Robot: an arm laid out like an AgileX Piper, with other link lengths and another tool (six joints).
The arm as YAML. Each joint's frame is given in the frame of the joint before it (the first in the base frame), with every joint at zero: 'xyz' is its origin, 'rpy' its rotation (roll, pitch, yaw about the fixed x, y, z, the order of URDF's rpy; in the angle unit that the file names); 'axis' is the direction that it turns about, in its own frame. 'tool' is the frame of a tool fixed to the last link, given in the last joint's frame.
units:
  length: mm
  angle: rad
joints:
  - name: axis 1
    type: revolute
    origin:
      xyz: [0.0, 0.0, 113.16]
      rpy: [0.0, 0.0, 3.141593]
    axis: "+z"
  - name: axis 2
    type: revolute
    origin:
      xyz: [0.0, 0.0, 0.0]
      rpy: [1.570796, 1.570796, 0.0]
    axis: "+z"
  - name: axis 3
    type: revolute
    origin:
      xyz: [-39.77, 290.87, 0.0]
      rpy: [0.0, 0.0, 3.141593]
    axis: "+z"
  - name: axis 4
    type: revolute
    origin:
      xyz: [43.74, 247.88, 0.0]
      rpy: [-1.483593, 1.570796, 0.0]
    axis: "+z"
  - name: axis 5
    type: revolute
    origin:
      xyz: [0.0, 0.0, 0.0]
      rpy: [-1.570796, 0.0, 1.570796]
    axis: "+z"
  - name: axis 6
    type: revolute
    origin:
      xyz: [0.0, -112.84, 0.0]
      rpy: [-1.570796, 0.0, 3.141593]
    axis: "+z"
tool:
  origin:
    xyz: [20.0, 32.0, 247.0]
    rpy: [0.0, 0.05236, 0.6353]
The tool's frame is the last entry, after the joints.
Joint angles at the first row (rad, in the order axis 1, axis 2, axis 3, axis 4, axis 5, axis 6):
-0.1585 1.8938 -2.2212 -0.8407 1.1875 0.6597
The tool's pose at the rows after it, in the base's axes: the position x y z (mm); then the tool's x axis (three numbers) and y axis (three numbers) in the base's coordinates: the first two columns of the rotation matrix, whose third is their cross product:
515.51 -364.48 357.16 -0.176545 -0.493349 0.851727 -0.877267 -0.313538 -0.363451
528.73 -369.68 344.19 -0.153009 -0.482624 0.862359 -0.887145 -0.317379 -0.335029
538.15 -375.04 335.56 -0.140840 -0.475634 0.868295 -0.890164 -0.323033 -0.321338
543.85 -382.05 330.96 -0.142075 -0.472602 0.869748 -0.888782 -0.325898 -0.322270
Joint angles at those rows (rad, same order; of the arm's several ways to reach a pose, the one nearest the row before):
-0.1586 1.9851 -2.3133 -0.8503 1.2086 0.6376
-0.1607 2.0509 -2.3695 -0.8584 1.2130 0.6192
-0.1683 2.0898 -2.3960 -0.8609 1.2013 0.6107
-0.1827 2.1100 -2.4054 -0.8578 1.1798 0.6106

